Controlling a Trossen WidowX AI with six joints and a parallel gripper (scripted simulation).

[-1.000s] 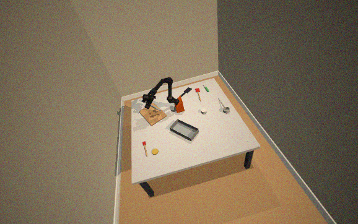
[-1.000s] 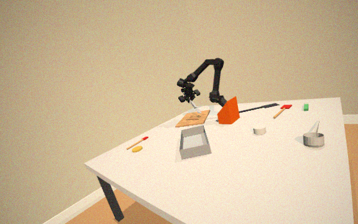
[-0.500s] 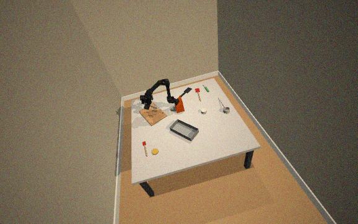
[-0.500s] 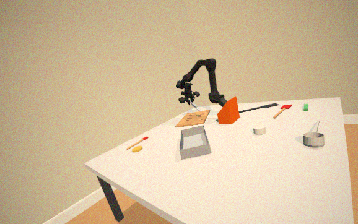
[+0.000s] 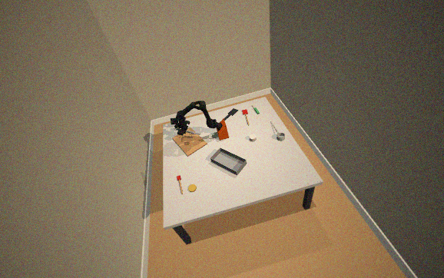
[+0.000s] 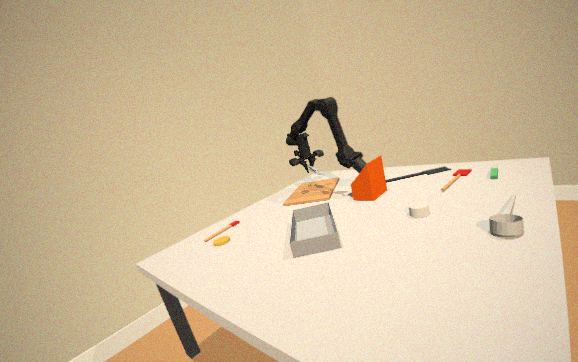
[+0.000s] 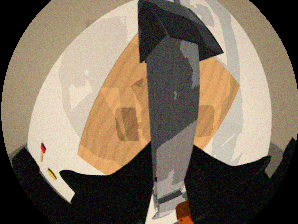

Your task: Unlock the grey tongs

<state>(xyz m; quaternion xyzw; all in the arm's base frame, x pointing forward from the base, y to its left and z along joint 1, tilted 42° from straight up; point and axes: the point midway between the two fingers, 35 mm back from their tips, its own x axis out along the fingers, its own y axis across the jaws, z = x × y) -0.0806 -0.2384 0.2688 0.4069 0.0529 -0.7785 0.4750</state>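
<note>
Now: gripper tip 2 cm short of the wooden board, 1 cm to the right of it and 10 cm above it. The rest, counted from my gripper tip: grey roasting tin (49 cm ahead, 30 cm to the left, 8 cm below); red spatula (6 cm behind, 70 cm to the left, 10 cm below); black spatula (17 cm behind, 53 cm to the left, 11 cm below).
</note>
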